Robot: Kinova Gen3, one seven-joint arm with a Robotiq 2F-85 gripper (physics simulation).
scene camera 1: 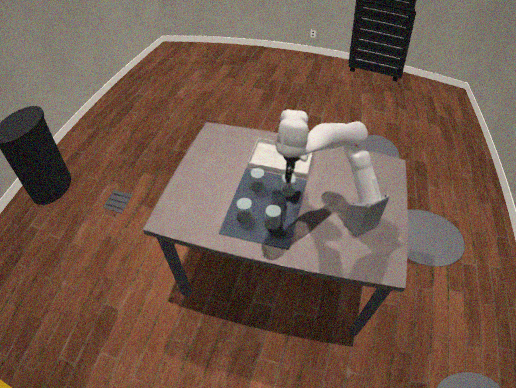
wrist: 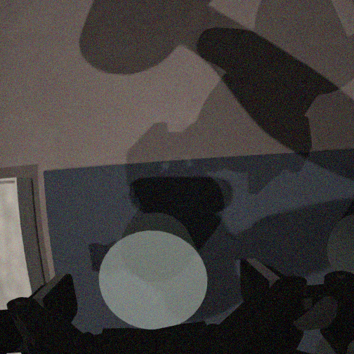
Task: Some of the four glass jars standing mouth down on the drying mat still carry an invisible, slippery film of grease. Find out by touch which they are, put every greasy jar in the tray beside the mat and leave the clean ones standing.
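Frame: origin at the arm's base, x ahead, y left, z up, level; metres.
Seen in the pictures: gripper, fingertip midpoint: (scene camera 1: 290,175); arm's base, link origin: (scene camera 1: 370,200).
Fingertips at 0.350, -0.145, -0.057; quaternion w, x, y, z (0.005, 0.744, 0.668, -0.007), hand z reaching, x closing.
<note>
Pixels of each thing's top centre, then the offset from my fingertips to it, as dx, dy, dz. "pt": a spot on its surface instead. Level surfaces: height alone.
- dark blue mat, surface height: dz -0.113
- back left jar, top centre: (scene camera 1: 257,172) +0.151, -0.016, -0.022
- front left jar, top centre: (scene camera 1: 244,203) +0.178, +0.172, -0.022
- front right jar, top centre: (scene camera 1: 273,210) +0.052, +0.192, -0.022
- back right jar, surface spot: (scene camera 1: 293,178) pt -0.015, -0.005, -0.023
- white tray, top centre: (scene camera 1: 281,154) +0.060, -0.225, -0.086
- table, surface height: dz -0.116
Four pale glass jars stand mouth down on the dark blue mat (scene camera 1: 260,238) (wrist: 75,210): a back left jar (scene camera 1: 257,173), a front left jar (scene camera 1: 244,204), a front right jar (scene camera 1: 273,211) and a back right jar (scene camera 1: 293,178) (wrist: 152,280). The front right jar also shows partly at the right edge of the wrist view (wrist: 343,245). My gripper (scene camera 1: 288,181) (wrist: 156,287) is wide open over the back right jar, with the fingers on either side of its round top in the wrist view and nothing gripped. The gripper partly hides this jar in the scene view. Exact finger height is unclear.
The white tray (scene camera 1: 270,170) (wrist: 26,225) lies beside the mat's back edge and holds no visible jar; the arm hides part of it. The arm's base stands on the table (scene camera 1: 185,200) to the right of the mat. Arm shadows darken the mat.
</note>
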